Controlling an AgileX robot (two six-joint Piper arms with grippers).
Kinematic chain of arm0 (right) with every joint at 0, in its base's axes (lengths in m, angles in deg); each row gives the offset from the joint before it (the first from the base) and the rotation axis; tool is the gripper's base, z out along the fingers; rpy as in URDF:
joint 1: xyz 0 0 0.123 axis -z
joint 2: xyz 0 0 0 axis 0.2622 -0.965 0
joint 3: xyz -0.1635 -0.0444 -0.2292 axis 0.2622 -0.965 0
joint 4: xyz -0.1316 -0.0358 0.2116 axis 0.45 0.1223 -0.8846
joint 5: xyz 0 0 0 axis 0.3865 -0.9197 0.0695
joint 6: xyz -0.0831 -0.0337 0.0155 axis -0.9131 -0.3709 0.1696
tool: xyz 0 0 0 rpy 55.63 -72.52 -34.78
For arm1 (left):
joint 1: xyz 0 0 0.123 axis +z
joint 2: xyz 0 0 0 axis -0.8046 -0.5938 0
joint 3: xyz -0.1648 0.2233 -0.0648 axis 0.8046 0.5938 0
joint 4: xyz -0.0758 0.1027 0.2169 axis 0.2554 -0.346 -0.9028
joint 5: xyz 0 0 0 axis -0.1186 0.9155 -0.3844
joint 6: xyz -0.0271 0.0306 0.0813 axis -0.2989 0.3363 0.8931
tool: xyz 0 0 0 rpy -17.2 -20.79 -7.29
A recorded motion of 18 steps. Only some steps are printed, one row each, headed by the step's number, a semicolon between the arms.
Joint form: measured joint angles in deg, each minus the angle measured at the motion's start. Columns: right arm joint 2, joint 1, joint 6, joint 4, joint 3, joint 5; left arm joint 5, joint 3, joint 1, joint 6, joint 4, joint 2.
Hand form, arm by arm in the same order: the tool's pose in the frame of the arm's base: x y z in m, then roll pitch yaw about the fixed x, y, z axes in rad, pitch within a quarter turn. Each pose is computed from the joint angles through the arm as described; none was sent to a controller.
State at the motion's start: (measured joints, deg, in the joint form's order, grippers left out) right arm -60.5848 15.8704 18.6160 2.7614 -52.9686 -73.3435; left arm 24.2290 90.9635 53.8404 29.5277 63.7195 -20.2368
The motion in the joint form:
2: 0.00 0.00 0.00 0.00 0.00 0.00; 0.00 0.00 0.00 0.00 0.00 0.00
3: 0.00 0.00 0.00 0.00 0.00 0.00; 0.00 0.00 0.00 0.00 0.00 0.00
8: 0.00 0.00 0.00 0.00 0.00 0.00; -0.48 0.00 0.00 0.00 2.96 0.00
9: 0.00 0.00 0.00 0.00 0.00 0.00; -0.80 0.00 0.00 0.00 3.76 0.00
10: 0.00 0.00 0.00 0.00 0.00 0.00; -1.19 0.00 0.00 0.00 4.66 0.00
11: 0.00 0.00 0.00 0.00 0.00 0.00; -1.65 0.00 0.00 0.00 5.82 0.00
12: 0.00 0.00 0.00 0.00 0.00 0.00; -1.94 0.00 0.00 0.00 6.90 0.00
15: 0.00 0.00 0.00 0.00 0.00 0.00; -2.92 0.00 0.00 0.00 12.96 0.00
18: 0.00 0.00 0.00 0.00 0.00 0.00; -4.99 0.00 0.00 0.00 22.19 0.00
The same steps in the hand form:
2: 0.0529 0.0027 0.1729 2.7964 1.2678 2.8070; 0.0524 0.0000 0.1715 2.7055 1.2356 2.6856
3: 0.0529 0.0027 0.1729 2.7964 1.2678 2.8070; 0.0524 0.0000 0.1715 2.7055 1.2356 2.6856
8: 0.0529 0.0027 0.1729 2.7964 1.2678 2.8070; 0.0526 -0.0017 0.1723 2.8459 1.2633 2.8153
9: 0.0529 0.0027 0.1729 2.7964 1.2678 2.8070; 0.0528 -0.0021 0.1728 2.8847 1.2729 2.8516
10: 0.0529 0.0027 0.1729 2.7964 1.2678 2.8070; 0.0529 -0.0026 0.1735 2.9308 1.2836 2.8951
11: 0.0529 0.0027 0.1729 2.7964 1.2678 2.8070; 0.0531 -0.0031 0.1742 2.9958 1.2959 2.9568
12: 0.0529 0.0027 0.1729 2.7964 1.2678 2.8070; 0.0533 -0.0037 0.1747 3.0623 1.3038 3.0201
15: 0.0529 0.0027 0.1729 2.7964 1.2678 2.8070; 0.0536 -0.0065 0.1768 -2.8069 1.3132 -2.8677
18: 0.0529 0.0027 0.1729 2.7964 1.2678 2.8070; 0.0543 -0.0098 0.1812 -2.2451 1.2578 -2.3282

